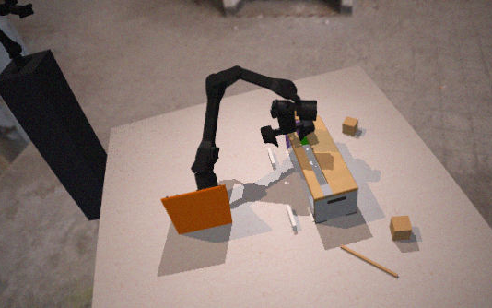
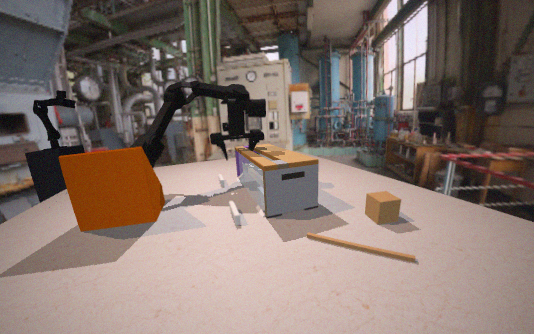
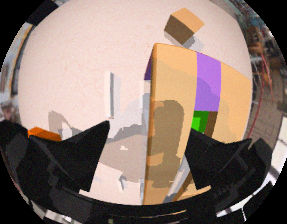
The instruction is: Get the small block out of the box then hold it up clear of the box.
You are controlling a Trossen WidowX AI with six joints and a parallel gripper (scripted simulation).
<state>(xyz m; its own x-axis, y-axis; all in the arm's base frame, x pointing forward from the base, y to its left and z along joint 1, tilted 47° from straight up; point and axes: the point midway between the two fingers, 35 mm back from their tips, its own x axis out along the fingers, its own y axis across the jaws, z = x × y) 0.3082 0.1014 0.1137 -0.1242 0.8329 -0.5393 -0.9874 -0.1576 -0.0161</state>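
The green block lies 6 cm ahead of my gripper tip and 2 cm to the left of it. The rest, counted from my gripper tip: box: 5 cm ahead, 11 cm to the right, 3 cm below; then thin wooden stick: 18 cm ahead, 47 cm to the right, 9 cm below.
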